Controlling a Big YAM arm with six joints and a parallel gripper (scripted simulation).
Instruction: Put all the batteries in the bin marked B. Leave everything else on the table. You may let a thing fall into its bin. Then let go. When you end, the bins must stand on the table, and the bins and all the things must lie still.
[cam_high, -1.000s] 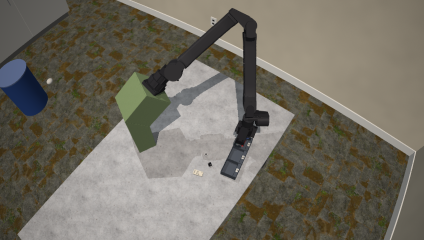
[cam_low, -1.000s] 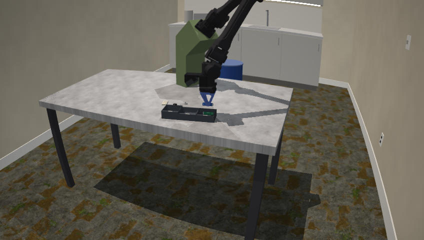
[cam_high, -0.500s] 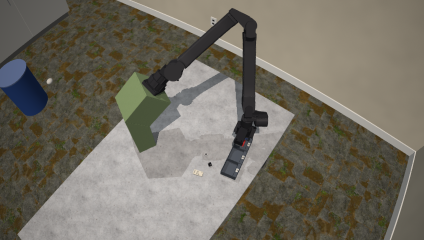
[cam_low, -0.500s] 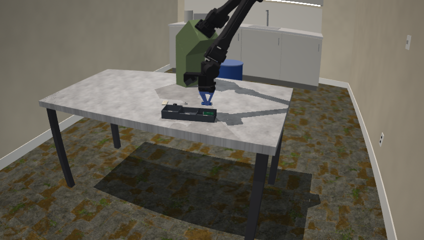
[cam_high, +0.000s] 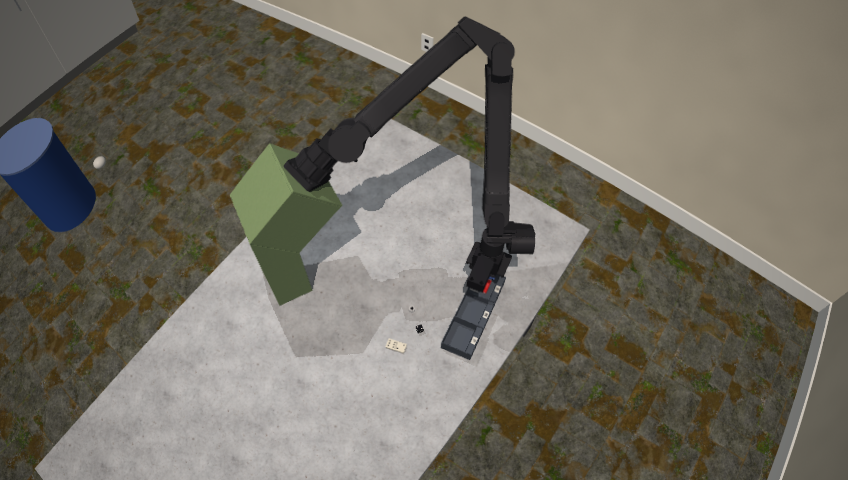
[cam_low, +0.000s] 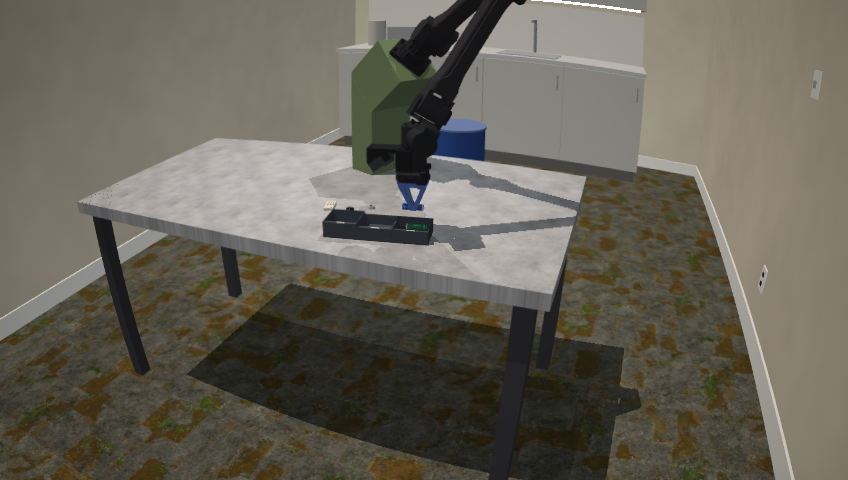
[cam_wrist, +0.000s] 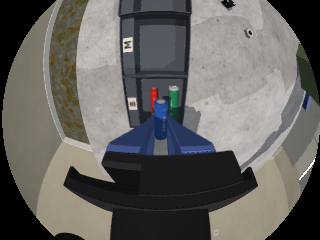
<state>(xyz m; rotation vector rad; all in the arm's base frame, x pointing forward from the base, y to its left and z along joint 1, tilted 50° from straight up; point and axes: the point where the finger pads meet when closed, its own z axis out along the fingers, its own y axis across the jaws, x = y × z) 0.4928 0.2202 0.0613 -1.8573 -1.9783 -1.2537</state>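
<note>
My gripper is now right at the blue battery. From my hand the other things lie so: green battery 2 cm behind, 6 cm below; red battery 1 cm ahead, 1 cm to the left, 6 cm below; dark three-compartment bin 3 cm ahead, 8 cm to the right, 5 cm below.
</note>
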